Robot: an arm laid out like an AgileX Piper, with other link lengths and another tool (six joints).
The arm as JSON. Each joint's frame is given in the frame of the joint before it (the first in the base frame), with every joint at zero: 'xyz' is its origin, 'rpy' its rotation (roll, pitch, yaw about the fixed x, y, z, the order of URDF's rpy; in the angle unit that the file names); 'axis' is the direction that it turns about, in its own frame. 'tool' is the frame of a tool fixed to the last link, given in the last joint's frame.
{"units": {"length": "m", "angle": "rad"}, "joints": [
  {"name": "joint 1", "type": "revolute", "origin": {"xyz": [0.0, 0.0, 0.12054], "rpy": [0.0, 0.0, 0.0]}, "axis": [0.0, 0.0, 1.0]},
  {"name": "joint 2", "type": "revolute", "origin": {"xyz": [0.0, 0.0, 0.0], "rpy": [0.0, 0.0, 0.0]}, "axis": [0.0, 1.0, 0.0]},
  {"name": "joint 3", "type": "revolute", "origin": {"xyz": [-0.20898, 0.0, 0.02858], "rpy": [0.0, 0.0, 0.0]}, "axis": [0.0, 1.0, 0.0]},
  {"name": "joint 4", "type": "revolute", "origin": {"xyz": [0.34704, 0.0, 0.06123], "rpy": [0.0, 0.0, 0.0]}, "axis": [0.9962, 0.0, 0.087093]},
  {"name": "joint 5", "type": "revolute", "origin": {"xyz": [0.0, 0.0, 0.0], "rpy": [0.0, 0.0, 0.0]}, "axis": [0.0, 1.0, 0.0]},
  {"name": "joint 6", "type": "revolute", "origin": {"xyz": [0.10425, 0.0, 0.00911], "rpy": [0.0, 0.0, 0.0]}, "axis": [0.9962, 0.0, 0.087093]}
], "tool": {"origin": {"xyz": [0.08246, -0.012, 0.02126], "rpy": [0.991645, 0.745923, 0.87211]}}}
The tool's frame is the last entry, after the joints.
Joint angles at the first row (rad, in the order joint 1, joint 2, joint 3, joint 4, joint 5, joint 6):
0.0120 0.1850 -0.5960 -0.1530 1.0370 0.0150
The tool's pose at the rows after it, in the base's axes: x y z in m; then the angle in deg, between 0 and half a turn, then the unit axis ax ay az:
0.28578 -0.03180 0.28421 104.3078 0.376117 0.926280 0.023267
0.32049 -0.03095 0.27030 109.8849 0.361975 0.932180 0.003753
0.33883 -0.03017 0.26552 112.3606 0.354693 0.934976 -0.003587
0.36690 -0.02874 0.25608 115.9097 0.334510 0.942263 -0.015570
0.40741 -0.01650 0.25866 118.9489 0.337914 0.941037 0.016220
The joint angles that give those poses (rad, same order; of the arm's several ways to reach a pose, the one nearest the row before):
0.0130 0.3590 -0.6620 -0.1520 1.0320 0.0150
0.0130 0.5960 -0.7790 -0.1510 1.0170 0.0150
0.0130 0.7170 -0.8520 -0.1480 1.0150 0.0110
0.0130 0.8940 -0.9640 -0.1430 1.0180 -0.0140
0.0130 1.1130 -1.1520 -0.0670 1.0180 -0.0300

